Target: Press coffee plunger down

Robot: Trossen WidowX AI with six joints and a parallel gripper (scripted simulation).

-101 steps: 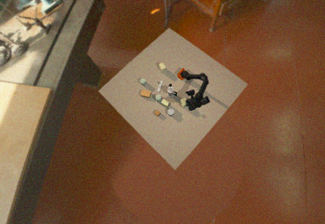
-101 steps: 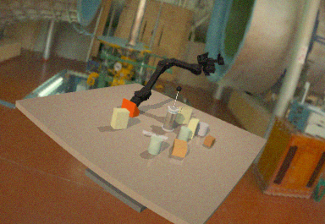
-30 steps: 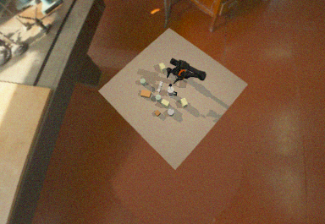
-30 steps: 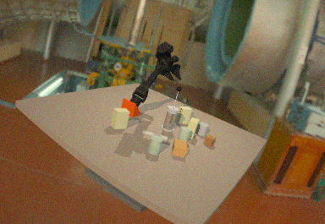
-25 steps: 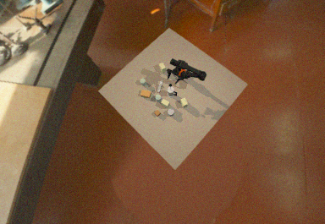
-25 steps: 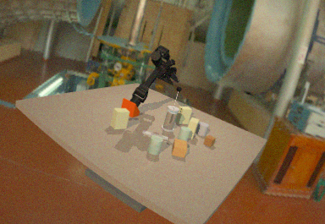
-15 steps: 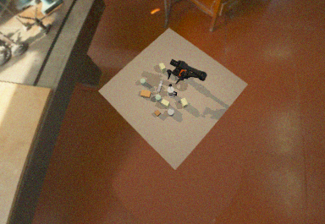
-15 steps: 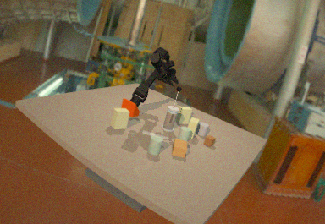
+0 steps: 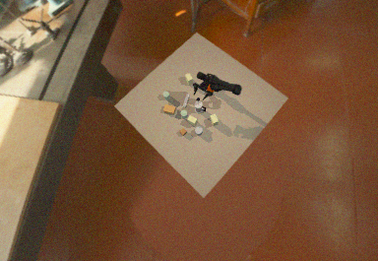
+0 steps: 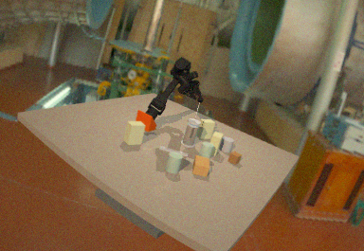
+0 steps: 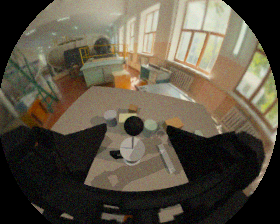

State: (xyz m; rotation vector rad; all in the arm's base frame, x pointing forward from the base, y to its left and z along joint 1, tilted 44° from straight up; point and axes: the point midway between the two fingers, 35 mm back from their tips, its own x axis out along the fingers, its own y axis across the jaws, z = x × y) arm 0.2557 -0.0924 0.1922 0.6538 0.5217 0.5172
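Right now the coffee press is 2 cm to the left of my gripper tip and 14 cm below it. The rest, counted from my gripper tip: orange block: 23 cm ahead, 18 cm to the right, 25 cm below; then small brown block: 28 cm ahead, 9 cm to the left, 25 cm below.
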